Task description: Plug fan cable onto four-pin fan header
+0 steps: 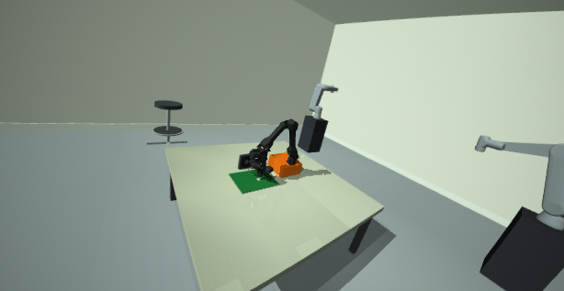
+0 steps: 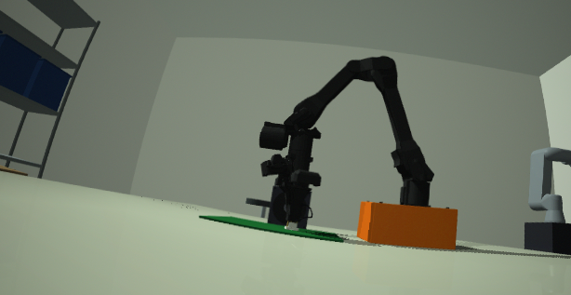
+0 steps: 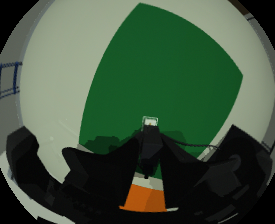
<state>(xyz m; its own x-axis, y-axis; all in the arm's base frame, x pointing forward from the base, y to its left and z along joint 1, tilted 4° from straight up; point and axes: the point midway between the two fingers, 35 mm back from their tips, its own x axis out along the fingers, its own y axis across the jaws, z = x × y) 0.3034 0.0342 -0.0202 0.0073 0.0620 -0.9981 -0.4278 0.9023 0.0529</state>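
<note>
The fan cable plug lies 1 cm behind my gripper tip and 1 cm above it. Also, from my gripper tip: black fan 18 cm to the right, 3 cm ahead, 2 cm above; green board 5 cm below, 3 cm ahead, 1 cm to the right.
</note>
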